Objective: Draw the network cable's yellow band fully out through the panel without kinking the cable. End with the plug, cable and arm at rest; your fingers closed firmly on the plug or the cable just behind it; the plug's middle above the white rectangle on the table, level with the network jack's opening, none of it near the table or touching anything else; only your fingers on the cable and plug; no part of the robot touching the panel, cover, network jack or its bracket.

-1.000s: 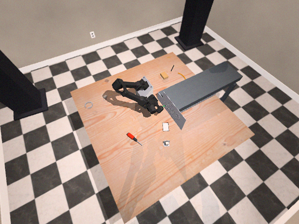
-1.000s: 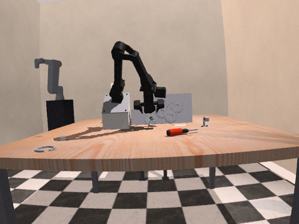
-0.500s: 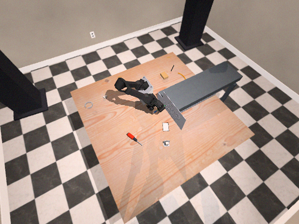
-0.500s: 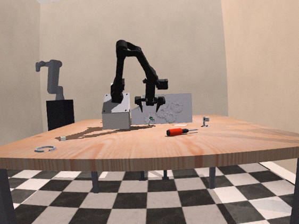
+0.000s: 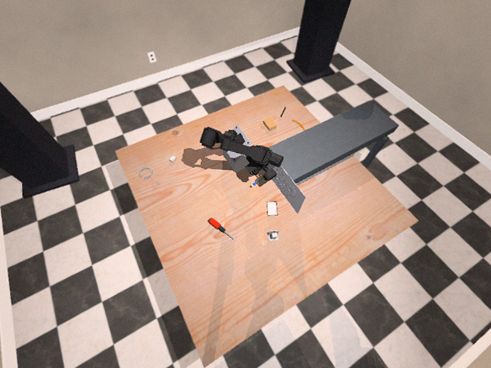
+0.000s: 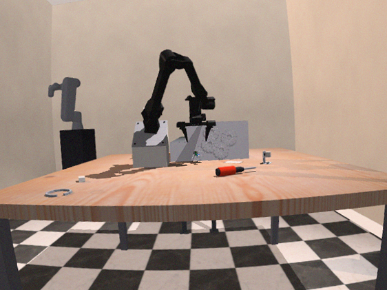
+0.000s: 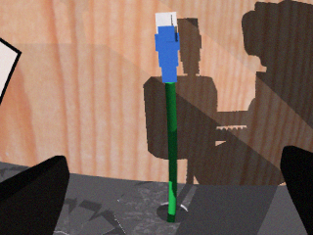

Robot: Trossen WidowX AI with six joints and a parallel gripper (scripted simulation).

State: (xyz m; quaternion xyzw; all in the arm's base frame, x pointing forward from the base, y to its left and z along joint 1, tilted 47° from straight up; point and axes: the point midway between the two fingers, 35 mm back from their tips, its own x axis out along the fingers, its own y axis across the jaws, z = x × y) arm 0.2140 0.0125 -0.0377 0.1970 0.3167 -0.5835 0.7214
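The blue plug is 10 mm ahead of my hand, 40 mm to the right of it and 100 mm below it. From my hand the other things lie so: white rectangle (170 mm ahead, 140 mm below); network jack (330 mm ahead, 80 mm to the right, 100 mm below); red screwdriver (180 mm ahead, 310 mm to the right, 120 mm below).
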